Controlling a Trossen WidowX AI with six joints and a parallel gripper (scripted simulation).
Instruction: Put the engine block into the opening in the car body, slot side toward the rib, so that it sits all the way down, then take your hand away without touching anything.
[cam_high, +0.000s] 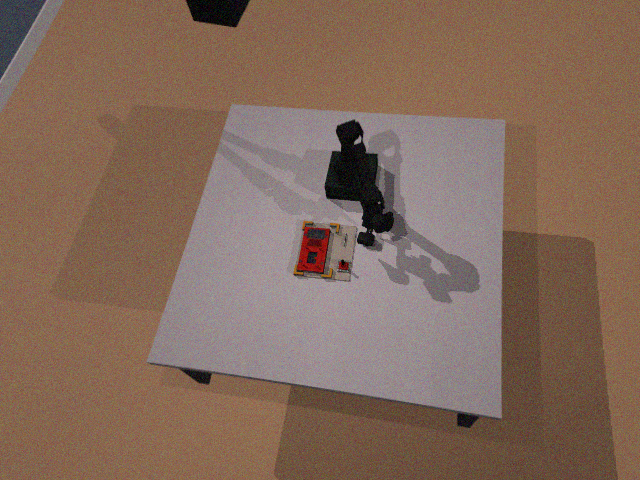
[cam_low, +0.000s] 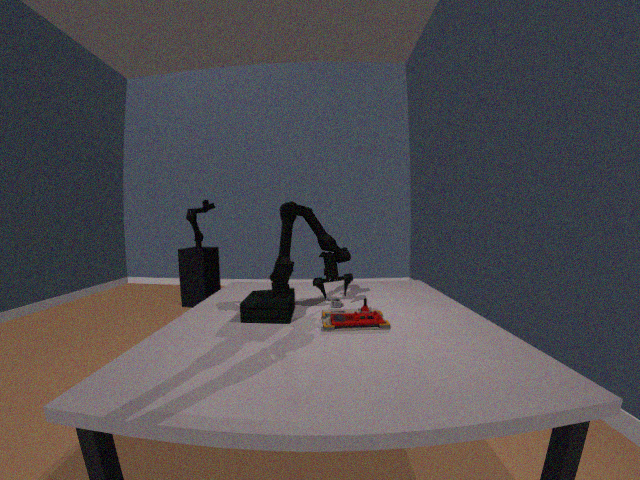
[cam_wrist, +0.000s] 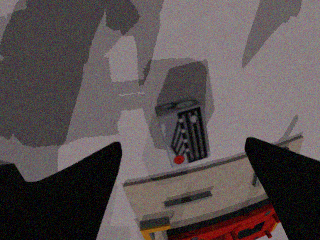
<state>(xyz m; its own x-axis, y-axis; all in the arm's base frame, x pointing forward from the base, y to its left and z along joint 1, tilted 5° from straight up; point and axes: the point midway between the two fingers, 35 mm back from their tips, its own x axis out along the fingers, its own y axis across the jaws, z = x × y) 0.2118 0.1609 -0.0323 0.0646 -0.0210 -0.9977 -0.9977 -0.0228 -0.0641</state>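
The grey engine block is 3 cm below my gripper tip and 1 cm ahead of it.
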